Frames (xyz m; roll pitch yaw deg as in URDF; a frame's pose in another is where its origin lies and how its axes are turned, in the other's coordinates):
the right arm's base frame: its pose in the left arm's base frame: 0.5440 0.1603 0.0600 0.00 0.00 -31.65
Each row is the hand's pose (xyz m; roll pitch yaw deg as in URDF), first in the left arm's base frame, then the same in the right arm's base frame.
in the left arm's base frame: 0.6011 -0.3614 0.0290 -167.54 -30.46 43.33
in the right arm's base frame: 0.3224 -0.4141 -0.0310 -167.54 -30.46 74.98
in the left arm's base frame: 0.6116 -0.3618 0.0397 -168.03 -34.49 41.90
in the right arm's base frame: 0.3315 -0.4090 -0.0203 -168.03 -34.49 73.55
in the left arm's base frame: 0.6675 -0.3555 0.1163 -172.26 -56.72 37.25
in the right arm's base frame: 0.3758 -0.3743 0.0563 -172.26 -56.72 68.90
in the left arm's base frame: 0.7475 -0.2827 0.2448 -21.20 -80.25 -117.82
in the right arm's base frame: 0.4057 -0.2703 0.1848 -21.20 -80.25 -86.17
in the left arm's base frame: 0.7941 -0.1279 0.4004 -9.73 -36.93 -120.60
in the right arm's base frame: 0.3641 -0.1141 0.3404 -9.73 -36.93 -88.95
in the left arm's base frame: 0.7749 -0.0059 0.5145 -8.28 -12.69 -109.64
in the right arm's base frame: 0.2838 -0.0203 0.4545 -8.28 -12.69 -77.99
